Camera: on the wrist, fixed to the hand. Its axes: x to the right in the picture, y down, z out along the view.
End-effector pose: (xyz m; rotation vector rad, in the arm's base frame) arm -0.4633 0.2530 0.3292 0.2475 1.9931 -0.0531
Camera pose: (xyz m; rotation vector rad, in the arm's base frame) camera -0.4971 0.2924 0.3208 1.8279 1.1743 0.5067
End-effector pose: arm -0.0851 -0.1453 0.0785 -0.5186 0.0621 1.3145
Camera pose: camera -0.0989 -0.1288 0.0305 0.0739 0.6457 2.7386
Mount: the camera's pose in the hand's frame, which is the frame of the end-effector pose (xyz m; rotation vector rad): 0.0271 0.0312 -0.0325 0.3731 -0.1711 1.5263
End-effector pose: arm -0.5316 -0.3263 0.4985 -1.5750 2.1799 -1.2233
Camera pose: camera -0.5836 -0.3300 0.5055 0.2777 1.9512 -0.7477
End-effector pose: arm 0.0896 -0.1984 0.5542 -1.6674 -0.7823 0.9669
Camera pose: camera 0.1323 -0.1982 0.5235 -1.6837 0.7788 2.0915
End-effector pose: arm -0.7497 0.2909 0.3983 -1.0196 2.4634 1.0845
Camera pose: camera -0.7896 0.2686 0.4244 -1.1824 -2.7291 -0.7283
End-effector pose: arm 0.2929 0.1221 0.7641 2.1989 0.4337 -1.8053
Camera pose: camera 0.3393 0.1076 0.7442 1.5398 -1.3360 -1.0877
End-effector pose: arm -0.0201 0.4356 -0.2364 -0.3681 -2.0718 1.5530
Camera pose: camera -0.0274 0.4851 -0.2527 1.4532 1.0061 -1.9659
